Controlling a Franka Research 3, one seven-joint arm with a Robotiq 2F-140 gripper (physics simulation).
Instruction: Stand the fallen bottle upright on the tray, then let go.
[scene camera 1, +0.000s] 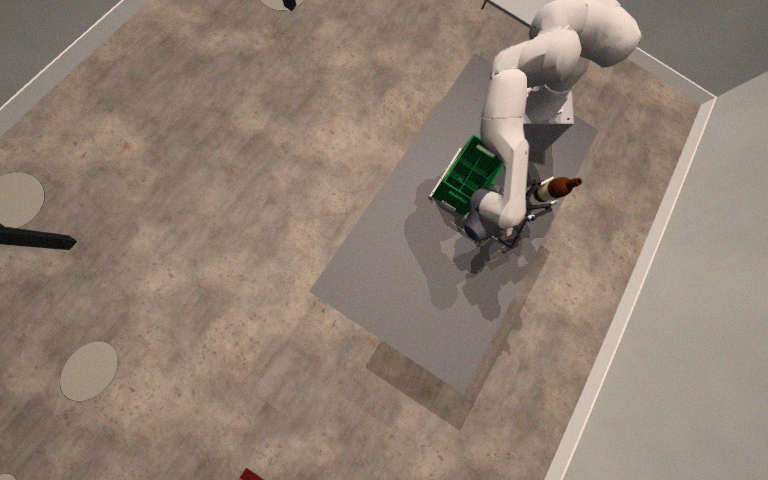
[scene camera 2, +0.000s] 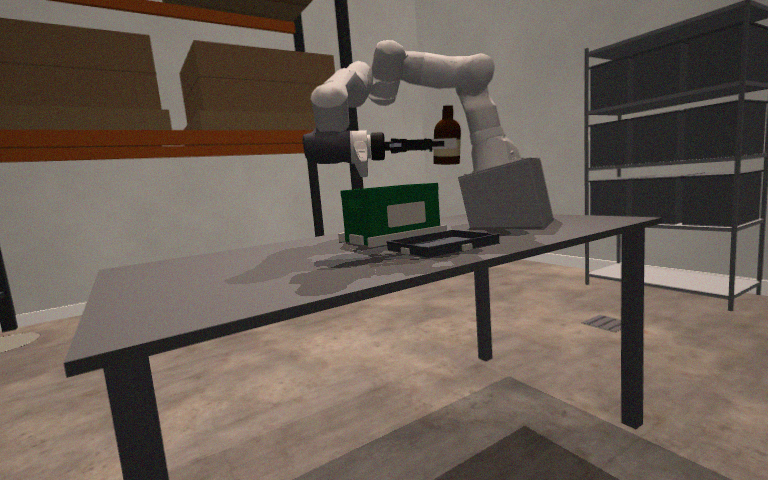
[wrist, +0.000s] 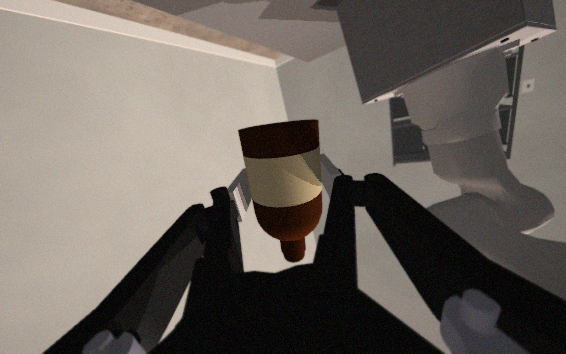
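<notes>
A brown bottle with a cream label (scene camera 1: 557, 189) (scene camera 2: 447, 135) (wrist: 284, 182) is held upright in the air, neck up, in the scene camera 2 view. My gripper (scene camera 2: 441, 144) (wrist: 284, 172) points sideways, level, and is shut on the bottle around its label. The black-rimmed tray (scene camera 2: 407, 249) lies on the table, well below the bottle's base. In the scene camera 1 view the arm and gripper cover much of the tray, and the bottle shows to the right of the gripper. The tray does not show in the wrist view.
A green divided crate (scene camera 1: 465, 176) (scene camera 2: 362, 217) stands on the table (scene camera 1: 368, 277) (scene camera 2: 169, 294) beside the tray, below my wrist. The grey block under the arm's base (scene camera 2: 504, 195) (wrist: 435, 45) stands on the table near the bottle's side.
</notes>
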